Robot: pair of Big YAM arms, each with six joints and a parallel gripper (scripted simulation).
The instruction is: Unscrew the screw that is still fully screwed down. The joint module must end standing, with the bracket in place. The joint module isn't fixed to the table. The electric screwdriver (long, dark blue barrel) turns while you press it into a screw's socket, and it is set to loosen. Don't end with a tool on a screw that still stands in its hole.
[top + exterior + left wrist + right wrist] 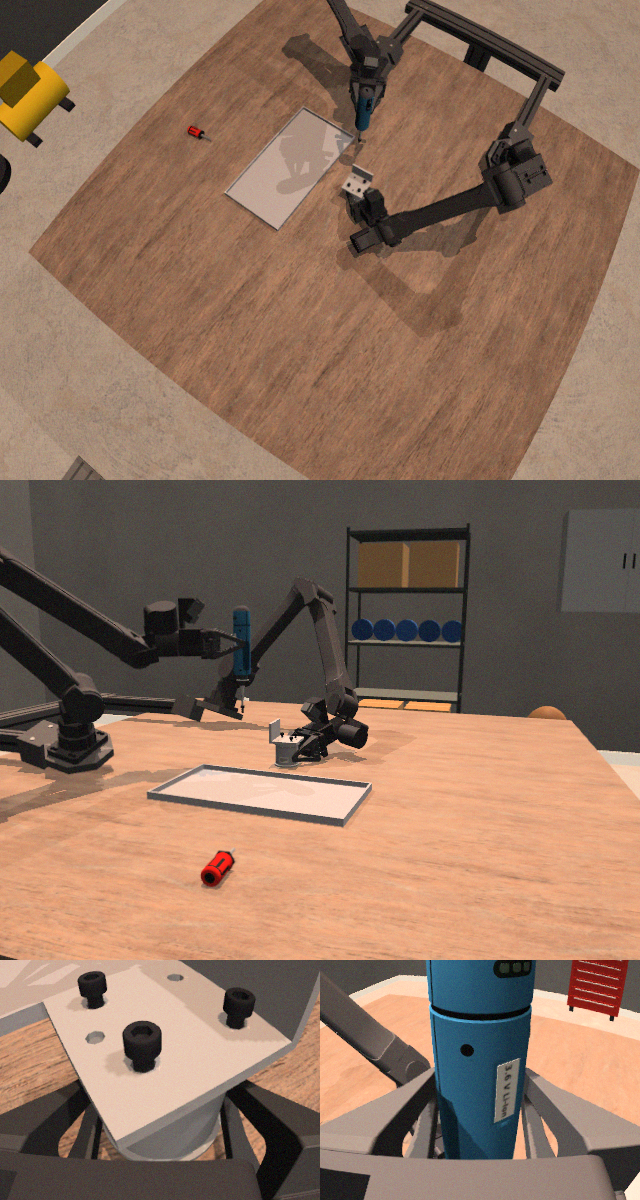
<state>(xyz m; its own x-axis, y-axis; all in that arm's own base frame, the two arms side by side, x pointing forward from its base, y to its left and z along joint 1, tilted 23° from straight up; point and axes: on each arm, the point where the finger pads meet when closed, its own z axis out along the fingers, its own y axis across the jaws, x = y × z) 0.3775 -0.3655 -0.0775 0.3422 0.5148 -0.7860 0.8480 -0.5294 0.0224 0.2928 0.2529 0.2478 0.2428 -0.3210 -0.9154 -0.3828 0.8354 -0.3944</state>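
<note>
Now: the joint module 1 cm above my left hand. From my left hand the other things lie so: shallow grey tray 6 cm ahead, 22 cm to the right, 2 cm below; pale l-shaped bracket 5 cm above; red manual screwdriver 18 cm ahead, 55 cm to the right, 1 cm below.
</note>
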